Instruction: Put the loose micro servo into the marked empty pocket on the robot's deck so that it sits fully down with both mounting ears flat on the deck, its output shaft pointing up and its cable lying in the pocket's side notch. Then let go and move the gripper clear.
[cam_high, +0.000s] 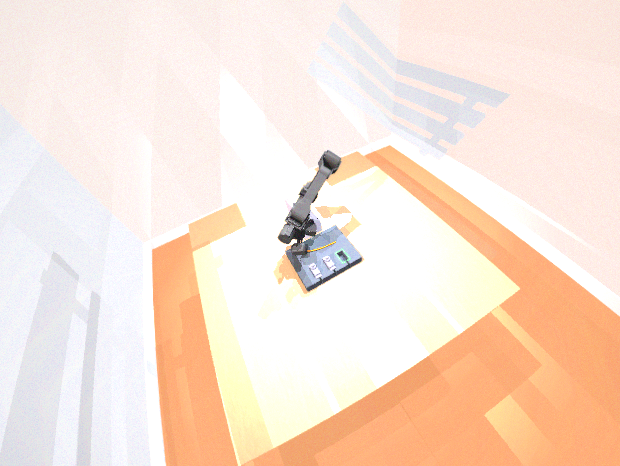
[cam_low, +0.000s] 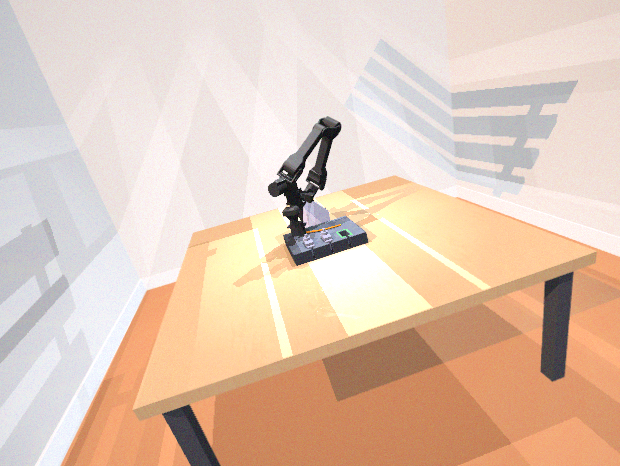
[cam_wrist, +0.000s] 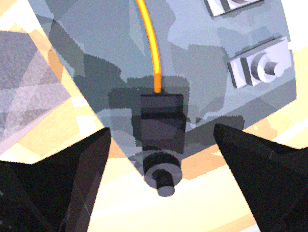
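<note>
Now: gripper tip 7 cm to the right of the grey robot deck, 7 cm above it and 2 cm short of it.
</note>
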